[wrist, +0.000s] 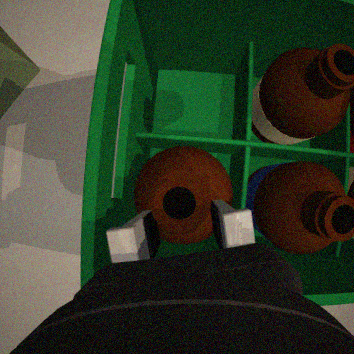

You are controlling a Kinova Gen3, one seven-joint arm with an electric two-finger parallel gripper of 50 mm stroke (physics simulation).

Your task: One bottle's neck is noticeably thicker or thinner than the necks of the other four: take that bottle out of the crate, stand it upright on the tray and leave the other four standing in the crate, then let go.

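Places are measured from the arm's base along level axes (x left, y back, z up), in metres.
Pixels of known places: gripper, between the fingertips: [184, 222].
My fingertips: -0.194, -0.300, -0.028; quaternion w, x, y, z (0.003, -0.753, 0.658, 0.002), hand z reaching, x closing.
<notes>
Ahead of a thing's pixels: the offset from my fingertips to its top centre, as dx, dy, dz. "spot": to the spot under its first point. Level surfaces: height alone.
A brown bottle @[+0.014, +0.002, +0.026] [185, 162] stands in the near left compartment of the green crate @[spot: +0.029, +0.044, +0.039] [91, 175], seen from straight above with its dark round mouth toward me. My gripper [184, 222] is shut on this bottle, one finger on each side of its neck. A brown bottle with a white label @[+0.095, -0.100, +0.026] [300, 100] stands in the compartment diagonally behind it, to the right. A brown bottle with a blue label @[+0.002, -0.091, +0.026] [285, 210] stands in the compartment directly to the right. Slivers of other things show at the right edge, too little to tell. I cannot identify the tray with certainty.
The compartment behind the held bottle has a bare green floor @[dz -0.129] [200, 100]. Thin green dividers @[spot: +0.055, -0.008, -0.043] [195, 140] run between the compartments. The crate's tall left wall stands close beside the left finger. An olive-green angular object [20, 65] shows in part at the upper left, outside the crate.
</notes>
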